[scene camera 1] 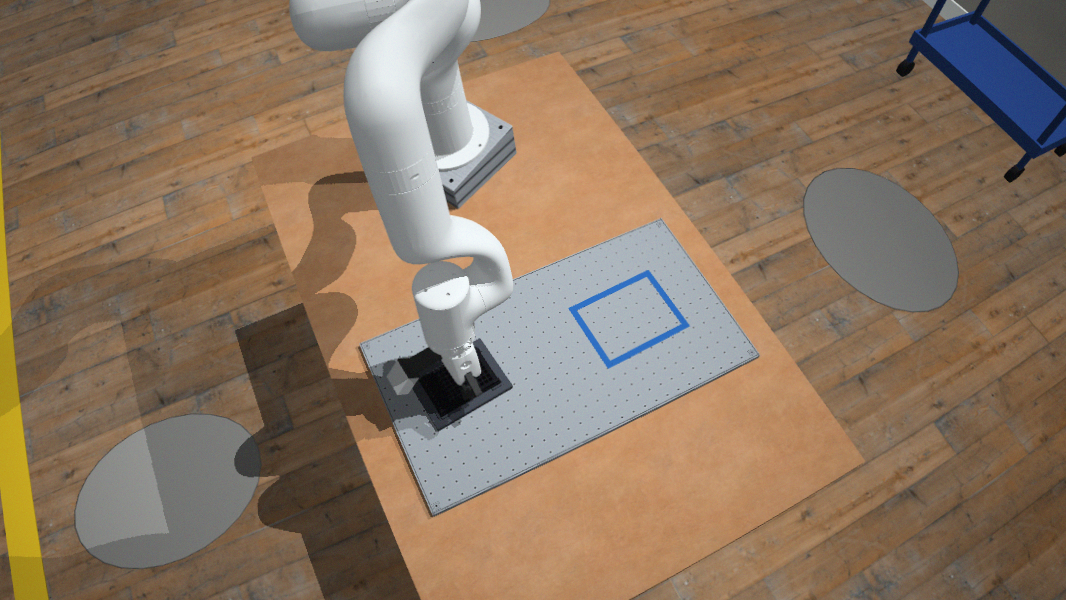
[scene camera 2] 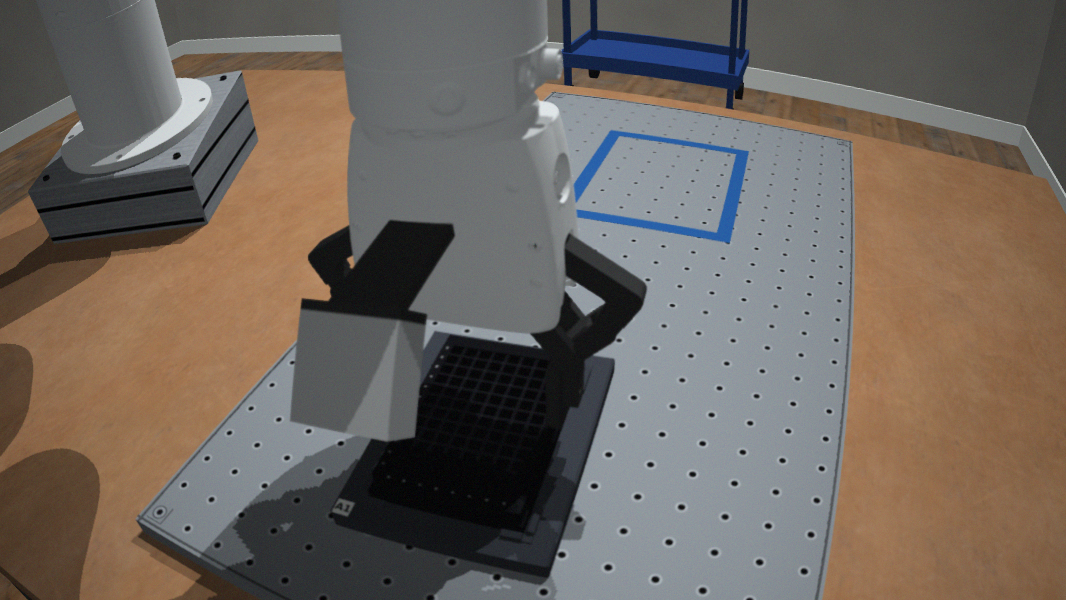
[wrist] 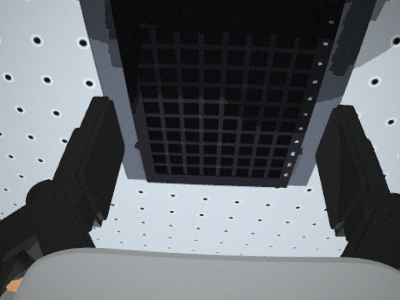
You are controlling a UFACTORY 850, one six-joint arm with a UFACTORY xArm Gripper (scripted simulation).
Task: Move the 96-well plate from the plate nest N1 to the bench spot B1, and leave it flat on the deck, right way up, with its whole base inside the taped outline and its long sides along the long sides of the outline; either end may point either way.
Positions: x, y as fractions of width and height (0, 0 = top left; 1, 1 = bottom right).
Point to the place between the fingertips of my gripper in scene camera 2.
At 0.45, 0.66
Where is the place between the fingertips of my gripper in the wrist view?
At 0.55, 0.42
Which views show the black 96-well plate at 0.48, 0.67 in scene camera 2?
Scene camera 1, scene camera 2 and the wrist view: all of them.
